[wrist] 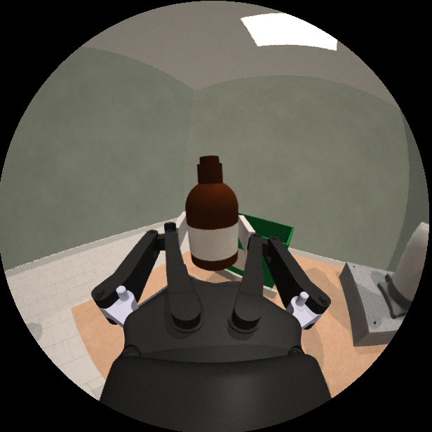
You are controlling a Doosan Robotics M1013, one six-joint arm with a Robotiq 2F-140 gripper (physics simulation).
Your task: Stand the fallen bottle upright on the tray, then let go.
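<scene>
The brown bottle [212, 205] with a white label is in the middle of the wrist view, its neck and cap pointing up in the picture. My gripper [212, 221] is shut on it, with the light finger pads on both sides at the label. The bottle's base shows between the fingers, and I see no contact under it. The tray is almost entirely hidden behind the gripper body; a thin grey edge beside the left finger may be its rim.
A green crate [274, 231] stands behind the bottle to the right, with a pale rail [267, 290] before it. At the right, a grey mounting plate [372, 300] carries a white arm part [414, 262]. These are at the tan table top [320, 272]. Green-grey walls rise behind.
</scene>
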